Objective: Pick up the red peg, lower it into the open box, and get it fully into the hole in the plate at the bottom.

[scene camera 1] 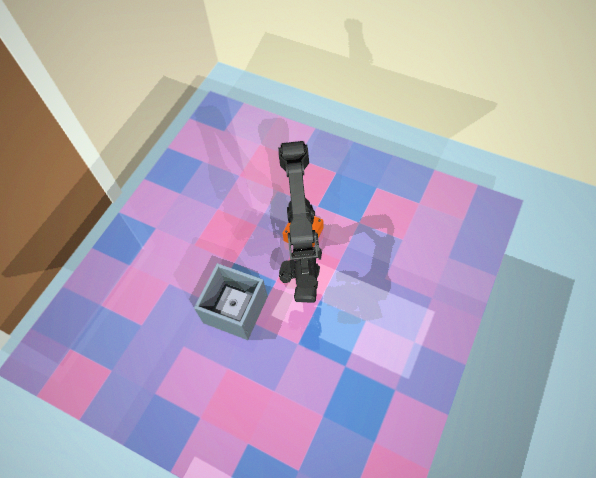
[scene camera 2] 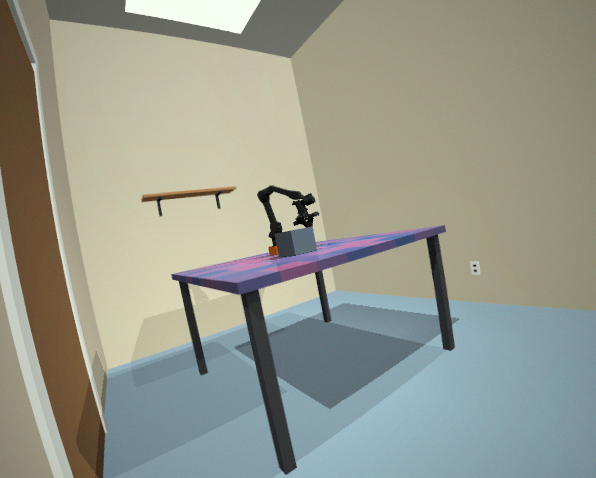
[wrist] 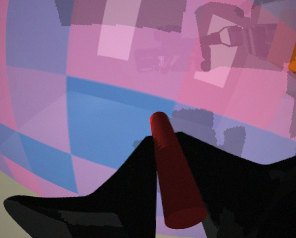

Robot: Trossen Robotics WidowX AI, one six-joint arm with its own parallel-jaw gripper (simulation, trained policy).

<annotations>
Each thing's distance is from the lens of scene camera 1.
grey box (scene camera 1: 222, 276): 173 cm
pale plate (scene camera 1: 233, 303): 172 cm
</annotations>
